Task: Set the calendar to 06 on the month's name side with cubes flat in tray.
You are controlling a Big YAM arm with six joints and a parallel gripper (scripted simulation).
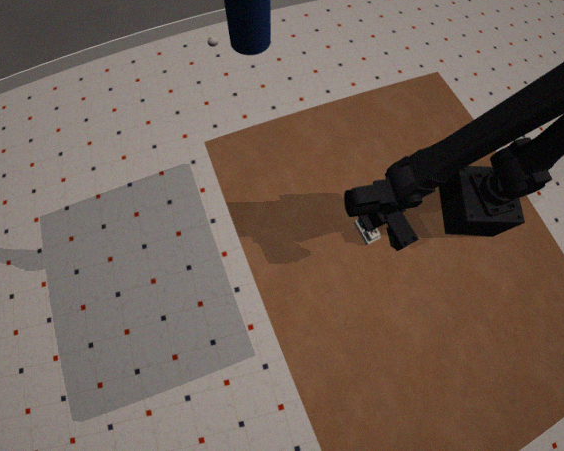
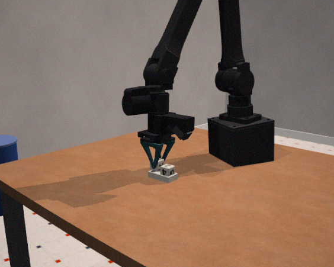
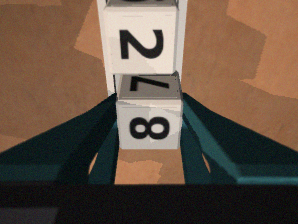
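Now: hand 3 cm above the white tray, 2 cm to the right of it and 1 cm past it. Round my hand: white digit cube (1 cm below).
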